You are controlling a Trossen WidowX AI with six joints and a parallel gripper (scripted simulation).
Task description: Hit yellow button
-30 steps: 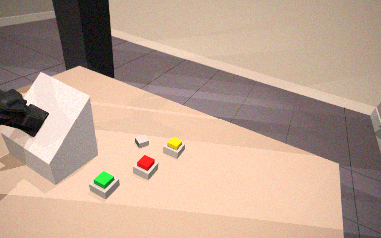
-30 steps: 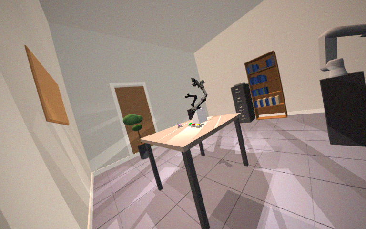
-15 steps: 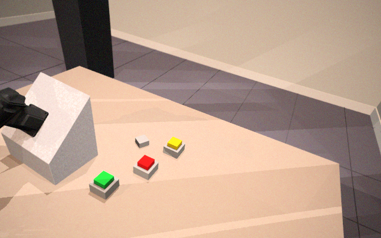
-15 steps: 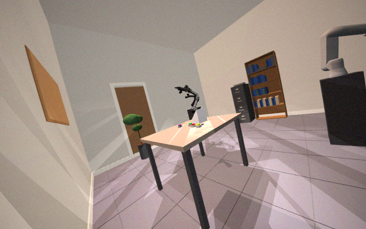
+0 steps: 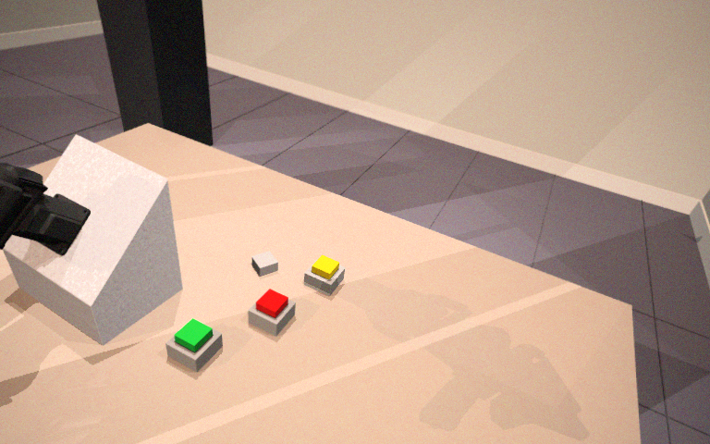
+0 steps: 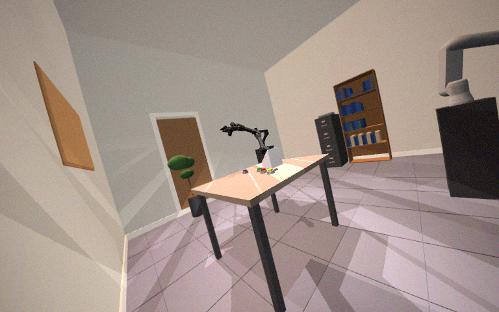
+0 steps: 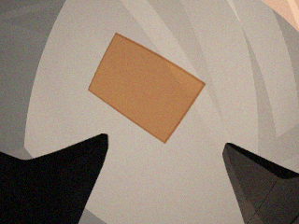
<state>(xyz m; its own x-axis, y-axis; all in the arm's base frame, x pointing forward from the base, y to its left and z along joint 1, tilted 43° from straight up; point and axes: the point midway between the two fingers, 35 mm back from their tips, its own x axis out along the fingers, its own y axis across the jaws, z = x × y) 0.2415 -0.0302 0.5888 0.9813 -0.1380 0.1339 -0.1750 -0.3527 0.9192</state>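
Right now the yellow button is 650 mm to the left of my gripper tip and 500 mm below it. From my gripper tip the other things lie so: small grey block: 620 mm to the left, 520 mm below, 100 mm behind; green button: 500 mm below, 440 mm to the left, 60 mm behind; red button: 540 mm to the left, 500 mm below, 20 mm behind.
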